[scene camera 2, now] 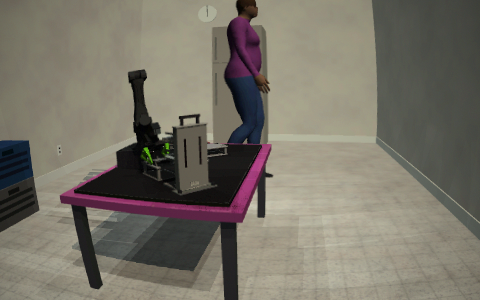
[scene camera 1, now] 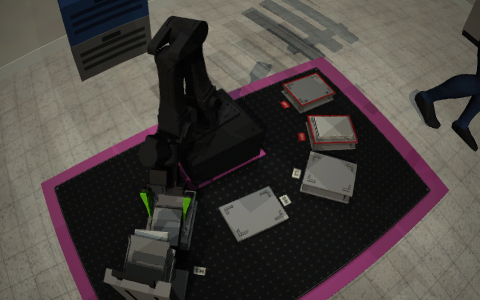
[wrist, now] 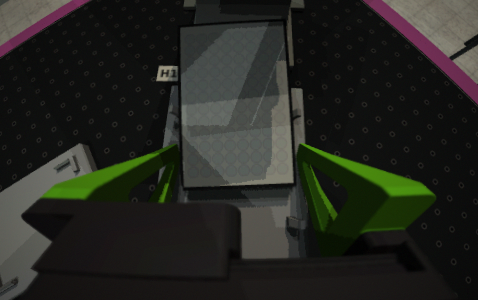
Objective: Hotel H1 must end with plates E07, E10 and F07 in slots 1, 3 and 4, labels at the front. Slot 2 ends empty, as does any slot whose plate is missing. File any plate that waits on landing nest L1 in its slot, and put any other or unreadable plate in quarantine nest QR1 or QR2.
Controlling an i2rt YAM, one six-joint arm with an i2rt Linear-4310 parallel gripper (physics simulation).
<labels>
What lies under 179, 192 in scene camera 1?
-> The gripper.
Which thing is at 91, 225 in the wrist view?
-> The gripper.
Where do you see a flat grey nest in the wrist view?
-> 29, 244
</labels>
